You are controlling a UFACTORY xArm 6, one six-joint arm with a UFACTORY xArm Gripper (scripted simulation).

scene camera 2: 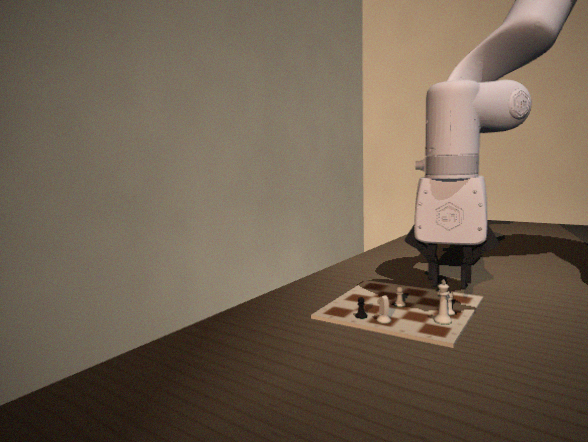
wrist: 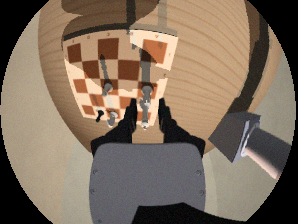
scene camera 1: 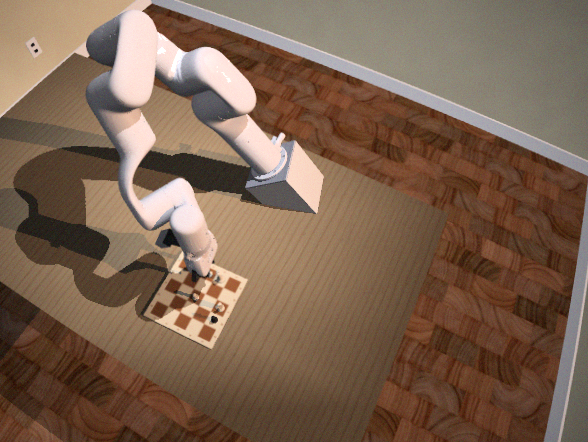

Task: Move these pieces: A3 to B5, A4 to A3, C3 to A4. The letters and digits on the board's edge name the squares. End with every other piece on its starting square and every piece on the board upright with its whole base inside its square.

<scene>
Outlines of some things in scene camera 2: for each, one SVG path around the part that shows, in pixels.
The gripper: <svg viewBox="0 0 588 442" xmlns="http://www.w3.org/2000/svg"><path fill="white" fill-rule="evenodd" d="M479 173L466 175L425 174L425 177L419 179L415 206L415 224L406 236L405 242L416 248L428 261L428 280L432 280L432 287L437 287L439 283L439 259L437 259L438 256L435 254L435 251L437 251L436 245L463 245L464 257L461 262L462 290L466 290L466 283L471 283L471 264L483 253L499 246L498 239L487 223L486 185L484 177L479 176Z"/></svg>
A chessboard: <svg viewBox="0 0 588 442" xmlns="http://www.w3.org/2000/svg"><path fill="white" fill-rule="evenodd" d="M311 319L454 348L482 303L483 296L453 292L452 308L455 311L455 315L449 315L452 323L444 325L434 322L434 318L439 312L439 290L366 280L313 313ZM359 297L363 297L365 300L364 311L367 314L366 319L355 317L359 308L357 304ZM386 295L389 302L388 316L391 322L382 324L377 322L377 317L379 316L377 300L381 296ZM399 286L403 288L402 298L406 304L404 307L394 306L394 302L397 299L396 288Z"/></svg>
</scene>
